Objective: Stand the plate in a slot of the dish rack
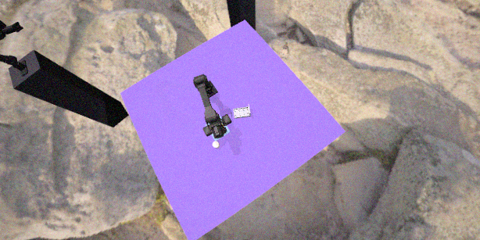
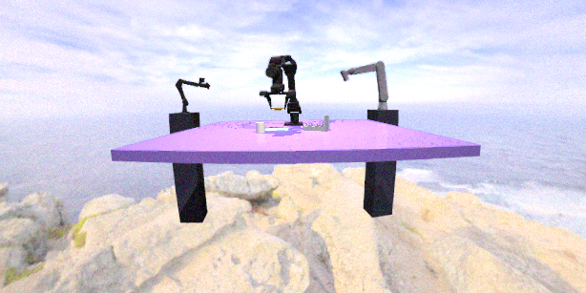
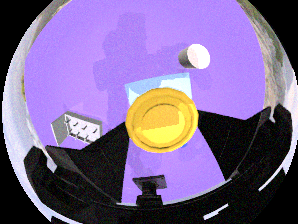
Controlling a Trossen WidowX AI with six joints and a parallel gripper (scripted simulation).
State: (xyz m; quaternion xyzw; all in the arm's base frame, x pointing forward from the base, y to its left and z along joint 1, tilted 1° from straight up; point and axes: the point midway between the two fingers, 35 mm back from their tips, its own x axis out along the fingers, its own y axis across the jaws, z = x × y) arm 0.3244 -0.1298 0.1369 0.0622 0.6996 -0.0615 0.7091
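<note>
My gripper tip is now 20 cm to the right of the grey dish rack, 9 cm above it and 1 cm past it. From my gripper tip the other things lie so: white cup 9 cm to the right, 9 cm below, 5 cm ahead; then light blue mat 11 cm below, 4 cm behind, 1 cm to the right; then yellow plate 1 cm above.
</note>
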